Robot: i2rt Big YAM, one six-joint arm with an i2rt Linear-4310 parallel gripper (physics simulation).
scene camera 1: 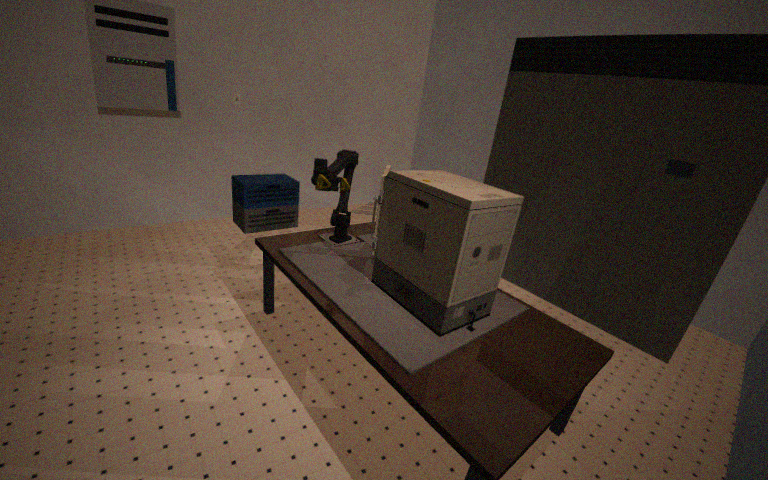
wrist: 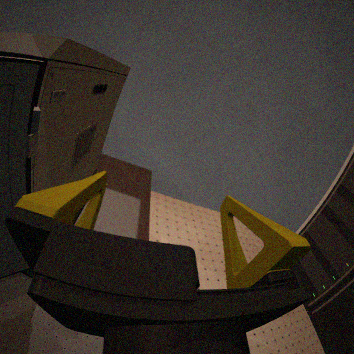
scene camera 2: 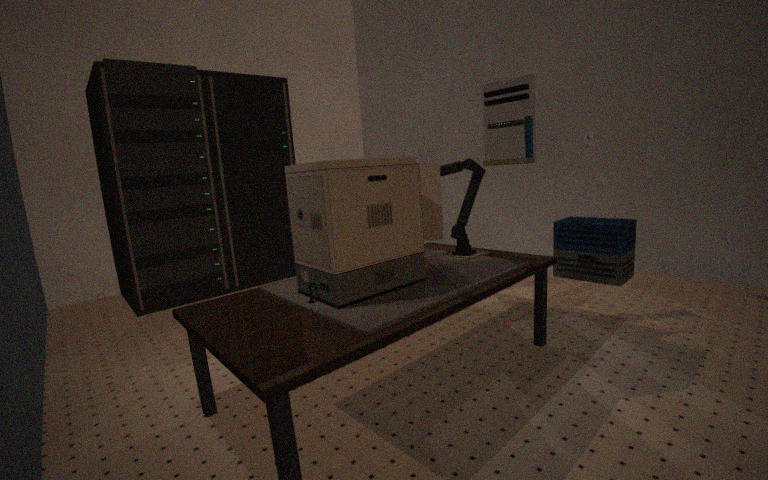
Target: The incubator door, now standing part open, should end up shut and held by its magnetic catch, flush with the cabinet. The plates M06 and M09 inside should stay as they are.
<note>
The gripper (wrist: pixel 167 190) is open, with nothing in its grasp. Further things: a beige incubator (scene camera 1: pixel 441 241).
The beige incubator shows as well in the wrist view (wrist: pixel 65 92).
</note>
